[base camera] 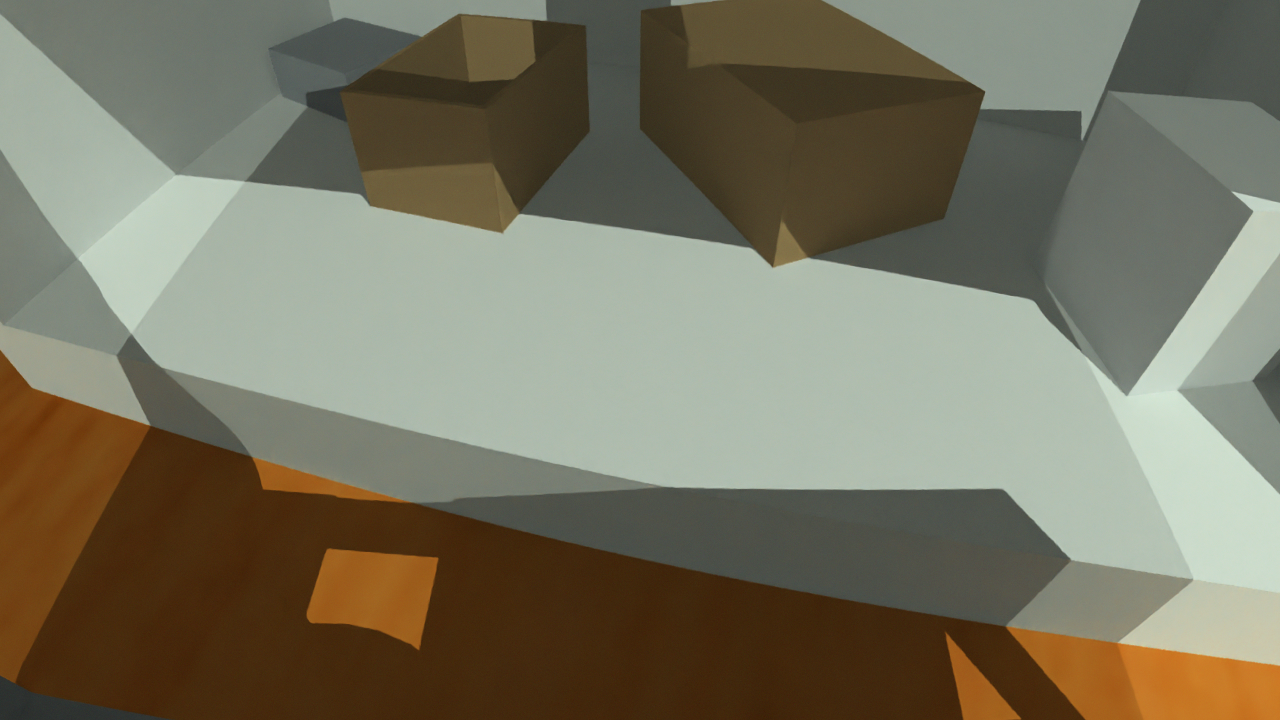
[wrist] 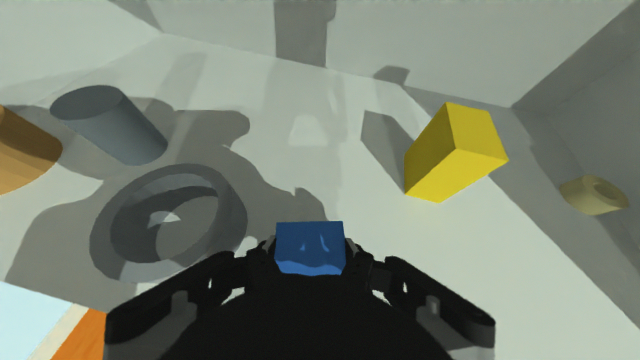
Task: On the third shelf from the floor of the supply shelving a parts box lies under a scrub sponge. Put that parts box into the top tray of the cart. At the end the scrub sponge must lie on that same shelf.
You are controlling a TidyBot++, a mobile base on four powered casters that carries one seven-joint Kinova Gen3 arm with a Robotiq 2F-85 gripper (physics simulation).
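Places are measured from the arm's base along level axes (x ahead, y left, z up), in millimetres.
Pixels of known places: gripper, fingertip midpoint: (wrist: 310, 247).
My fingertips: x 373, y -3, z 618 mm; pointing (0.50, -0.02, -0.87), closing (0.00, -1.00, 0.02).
Ahead of a thing's pixels: the offset from my fingertips to its top centre. "pt": to the spot under its first point. Level surfaces: height alone.
My gripper (wrist: 310, 247) is shut on a blue block, the parts box @[26 mm back, 1 mm right, 16 mm up] (wrist: 310, 239), at the bottom centre of the wrist view; its fingertips touch the left and right sides. The lower part of the parts box is hidden by the gripper's body. A yellow block, which looks like the scrub sponge @[104 mm ahead, 151 mm right, 66 mm up] (wrist: 457, 150), rests on the same shelf (wrist: 400, 260) to the right, apart from the parts box. Neither the gripper nor the cart shows in the base camera view.
In the wrist view a grey ring @[pt 5 mm back, 153 mm left, 24 mm up] (wrist: 104, 240), a grey cylinder @[119 mm ahead, 225 mm left, 46 mm up] (wrist: 122, 130) and an orange round thing @[pt 82 mm ahead, 309 mm left, 2 mm down] (wrist: 25, 155) are at left, a pale yellow ring-like piece @[85 mm ahead, 382 mm right, 1 mm up] (wrist: 582, 197) at right. In the base view brown boxes @[192 mm ahead, 135 mm left, 848 mm down] (base camera: 429, 138) @[197 mm ahead, 92 mm right, 838 mm down] (base camera: 868, 170) stand on a shelf @[939 mm down] (base camera: 537, 340).
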